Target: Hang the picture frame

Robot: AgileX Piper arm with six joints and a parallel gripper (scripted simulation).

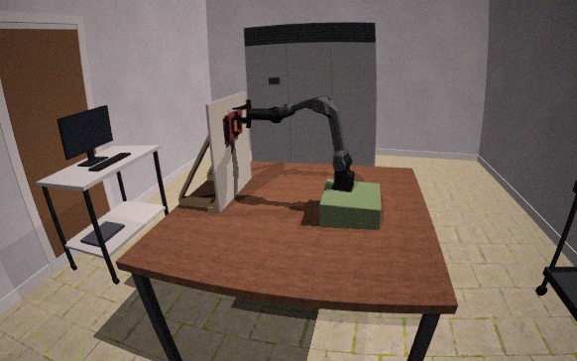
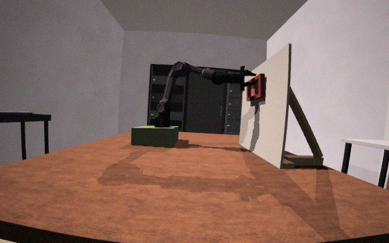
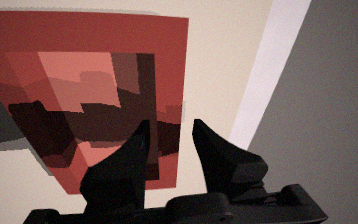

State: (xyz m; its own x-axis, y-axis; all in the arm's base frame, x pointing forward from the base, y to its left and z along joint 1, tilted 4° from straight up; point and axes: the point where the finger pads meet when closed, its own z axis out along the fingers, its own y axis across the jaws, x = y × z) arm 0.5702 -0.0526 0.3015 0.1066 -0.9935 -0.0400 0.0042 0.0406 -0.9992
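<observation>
Right now the red picture frame is 60 mm below my hand and 10 mm ahead of it. The rest, counted from my hand: beige board 180 mm below, 30 mm ahead.
</observation>
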